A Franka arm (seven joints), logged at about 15 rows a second.
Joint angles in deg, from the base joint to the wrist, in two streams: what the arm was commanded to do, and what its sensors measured. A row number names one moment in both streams.
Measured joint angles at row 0: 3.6, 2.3, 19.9, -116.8, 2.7, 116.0, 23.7
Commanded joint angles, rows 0 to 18: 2.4, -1.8, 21.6, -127.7, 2.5, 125.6, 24.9; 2.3, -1.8, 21.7, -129.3, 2.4, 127.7, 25.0; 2.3, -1.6, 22.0, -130.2, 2.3, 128.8, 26.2; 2.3, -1.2, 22.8, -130.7, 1.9, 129.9, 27.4; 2.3, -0.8, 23.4, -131.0, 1.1, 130.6, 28.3; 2.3, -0.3, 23.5, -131.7, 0.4, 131.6, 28.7; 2.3, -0.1, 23.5, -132.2, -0.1, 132.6, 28.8; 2.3, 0.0, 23.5, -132.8, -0.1, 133.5, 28.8; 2.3, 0.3, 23.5, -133.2, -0.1, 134.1, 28.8; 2.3, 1.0, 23.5, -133.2, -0.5, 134.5, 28.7; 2.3, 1.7, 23.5, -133.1, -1.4, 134.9, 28.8; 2.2, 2.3, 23.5, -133.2, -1.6, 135.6, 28.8; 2.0, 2.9, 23.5, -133.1, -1.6, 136.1, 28.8; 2.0, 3.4, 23.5, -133.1, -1.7, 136.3, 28.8; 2.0, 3.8, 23.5, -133.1, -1.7, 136.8, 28.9; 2.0, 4.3, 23.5, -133.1, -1.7, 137.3, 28.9; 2.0, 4.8, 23.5, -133.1, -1.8, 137.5, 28.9; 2.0, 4.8, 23.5, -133.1, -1.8, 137.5, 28.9; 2.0, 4.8, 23.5, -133.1, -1.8, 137.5, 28.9
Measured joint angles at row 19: 2.7, 4.4, 22.7, -133.0, -0.3, 136.4, 27.2
